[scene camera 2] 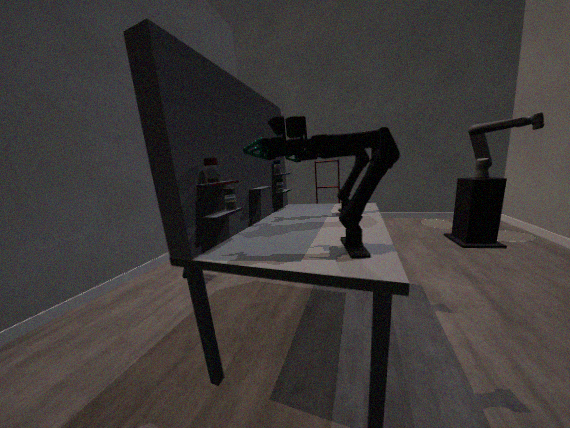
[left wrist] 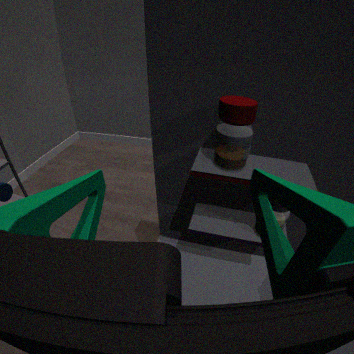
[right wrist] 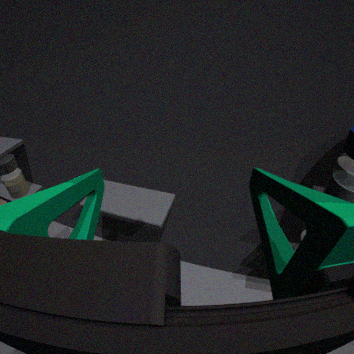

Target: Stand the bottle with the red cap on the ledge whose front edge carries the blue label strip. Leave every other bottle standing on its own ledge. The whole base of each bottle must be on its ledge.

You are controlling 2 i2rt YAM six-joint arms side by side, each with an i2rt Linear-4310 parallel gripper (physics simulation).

Labels:
same spot on dark upright panel: (right wrist: 186, 104) = (scene camera 2: 259, 162)

